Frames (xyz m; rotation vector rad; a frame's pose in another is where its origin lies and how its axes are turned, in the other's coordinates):
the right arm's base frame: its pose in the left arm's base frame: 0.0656 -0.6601 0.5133 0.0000 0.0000 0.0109
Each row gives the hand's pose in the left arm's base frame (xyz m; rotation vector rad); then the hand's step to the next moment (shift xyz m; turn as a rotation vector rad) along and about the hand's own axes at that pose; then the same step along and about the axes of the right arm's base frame.
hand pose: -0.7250 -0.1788 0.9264 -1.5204 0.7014 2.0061
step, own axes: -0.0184 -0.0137 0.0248 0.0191 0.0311 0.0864
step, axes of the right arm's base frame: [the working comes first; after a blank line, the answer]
step, axes of the left arm's base frame: -0.0037 0.0250 0.0224 -0.0858 0.0377 0.0046

-0.0034 0.0251 0.0224 -0.0853 0.0386 0.0046
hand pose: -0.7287 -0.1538 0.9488 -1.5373 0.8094 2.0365
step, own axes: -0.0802 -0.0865 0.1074 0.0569 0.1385 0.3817
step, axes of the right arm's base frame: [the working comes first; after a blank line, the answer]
step, axes of the left arm's base frame: 0.0052 0.1358 0.0835 -0.3722 0.1654 0.0471

0.0067 0.1357 0.0835 -0.3704 0.1694 0.0471
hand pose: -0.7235 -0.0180 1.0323 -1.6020 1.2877 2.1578
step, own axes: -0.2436 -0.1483 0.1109 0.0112 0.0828 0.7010
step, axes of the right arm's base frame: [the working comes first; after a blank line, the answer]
step, axes of the left arm's base frame: 0.1082 0.2539 0.1320 -0.5459 0.4415 0.0733

0.1110 0.2528 0.1320 -0.5411 0.4475 0.0733
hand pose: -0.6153 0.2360 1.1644 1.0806 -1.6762 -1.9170
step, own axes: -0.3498 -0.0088 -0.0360 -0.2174 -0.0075 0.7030
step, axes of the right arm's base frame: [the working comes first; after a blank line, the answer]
step, axes of the left arm's base frame: 0.2510 0.2266 0.0968 -0.3838 0.6254 0.0558

0.2535 0.2239 0.0968 -0.3769 0.6296 0.0558
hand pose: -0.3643 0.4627 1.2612 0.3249 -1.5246 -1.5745
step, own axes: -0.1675 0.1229 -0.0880 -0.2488 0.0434 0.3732
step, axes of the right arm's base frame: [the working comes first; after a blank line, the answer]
step, axes of the left arm's base frame: 0.2079 0.0829 0.0282 -0.1089 0.4368 0.0212

0.2088 0.0806 0.0282 -0.1041 0.4379 0.0212
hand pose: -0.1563 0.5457 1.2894 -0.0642 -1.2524 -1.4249
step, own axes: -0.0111 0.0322 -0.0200 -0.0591 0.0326 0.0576
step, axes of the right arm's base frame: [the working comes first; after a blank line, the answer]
step, axes of the left arm's base frame: 0.0392 0.0020 0.0043 0.0090 0.0881 0.0058

0.0392 0.0016 0.0043 0.0100 0.0880 0.0058
